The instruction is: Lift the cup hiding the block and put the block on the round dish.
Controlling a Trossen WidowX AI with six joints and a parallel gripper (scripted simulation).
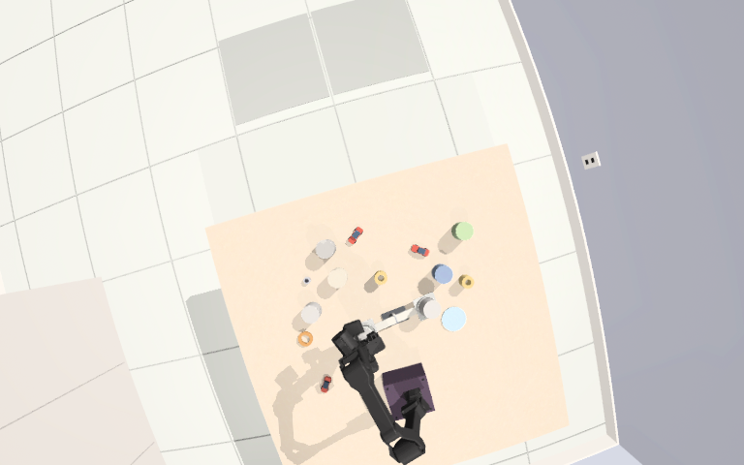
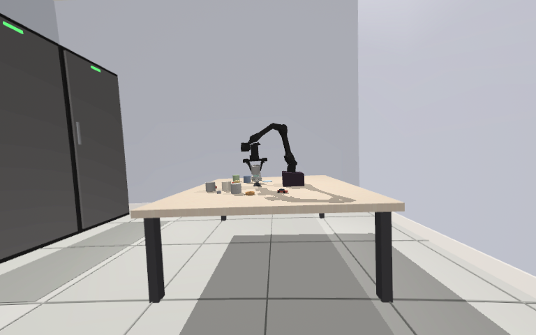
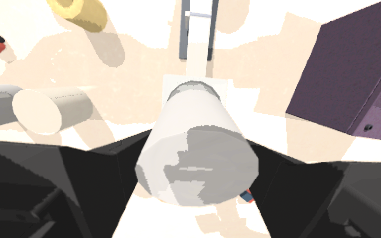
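The mint-green block lies 4 cm below my gripper tip and 1 cm to the right of it. From my gripper tip the other things lie so: balance beam (14 cm to the right, 9 cm below, 1 cm ahead); pale blue round dish (36 cm to the right, 13 cm below, 8 cm behind); grey cup (29 cm to the right, 7 cm below, 1 cm ahead).
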